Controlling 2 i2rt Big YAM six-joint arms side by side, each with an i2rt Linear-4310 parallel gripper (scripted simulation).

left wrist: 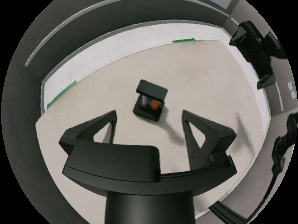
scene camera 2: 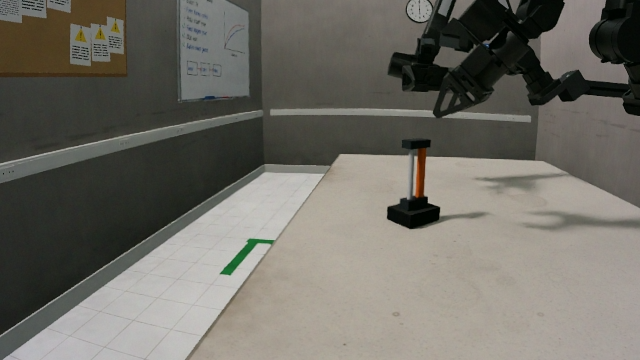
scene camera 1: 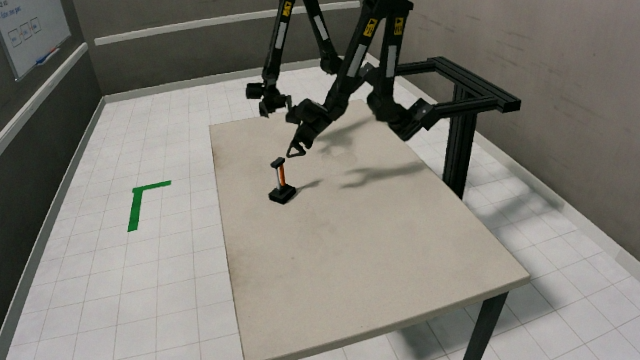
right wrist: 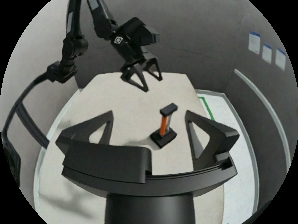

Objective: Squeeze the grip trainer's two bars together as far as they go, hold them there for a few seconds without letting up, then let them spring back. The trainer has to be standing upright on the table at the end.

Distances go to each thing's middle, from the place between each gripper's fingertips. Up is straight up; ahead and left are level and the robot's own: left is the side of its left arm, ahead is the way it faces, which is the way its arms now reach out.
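Left hand (scene camera 2: 442,113) now 140 mm above the grip trainer (scene camera 2: 412,213), 40 mm to the left of it and 50 mm short of it.
My right gripper (scene camera 2: 434,83), visible to me, is 60 mm short of the grip trainer, 150 mm to the right of it and 200 mm above it.
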